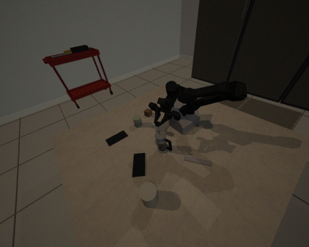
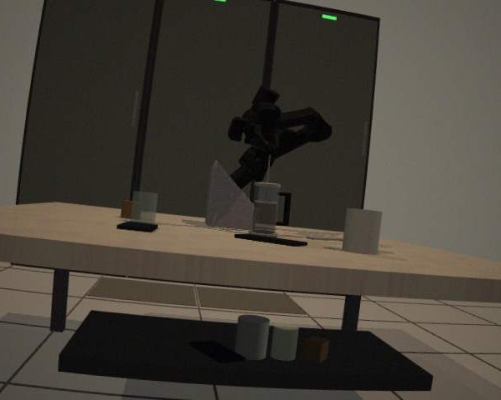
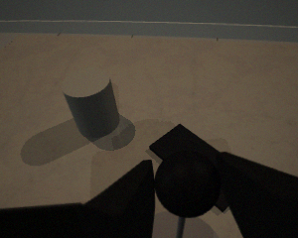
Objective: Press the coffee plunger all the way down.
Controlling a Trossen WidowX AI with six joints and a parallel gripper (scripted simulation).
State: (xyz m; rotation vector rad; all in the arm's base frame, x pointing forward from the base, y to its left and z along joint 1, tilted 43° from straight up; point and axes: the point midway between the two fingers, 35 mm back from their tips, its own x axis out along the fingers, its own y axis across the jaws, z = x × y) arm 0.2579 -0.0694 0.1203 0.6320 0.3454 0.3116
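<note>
Now: the glass coffee press 11 cm below my gripper tip, 2 cm to the left of it and 2 cm behind it. Round my gripper tip: flat grey bar: 23 cm below, 22 cm to the left, 10 cm behind.
</note>
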